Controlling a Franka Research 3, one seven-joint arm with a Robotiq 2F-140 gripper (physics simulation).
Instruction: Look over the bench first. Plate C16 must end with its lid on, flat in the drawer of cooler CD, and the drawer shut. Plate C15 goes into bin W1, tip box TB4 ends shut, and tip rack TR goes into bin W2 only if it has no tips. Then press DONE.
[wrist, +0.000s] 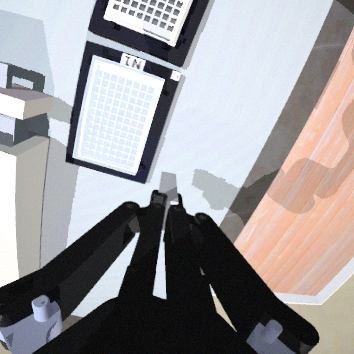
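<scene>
My gripper (166, 183) is shut and empty, with its tips just below the near right corner of a dark nest (162, 110) marked IN. A pale plate (117, 117) with a faint grid of wells lies flat in that nest. A white gridded item (147, 17) with square openings sits in a second dark nest (185, 40) at the top edge, partly cut off. I cannot read which plate or rack either one is. Cooler CD, tip box TB4, the bins and the DONE button cannot be made out by name.
A box-like unit (30, 165) with dark and beige parts and a grey handle (26, 82) stands at the left edge. A wooden surface (295, 200) with a pale rim runs along the right. Shadows fall on the pale bench top (220, 100).
</scene>
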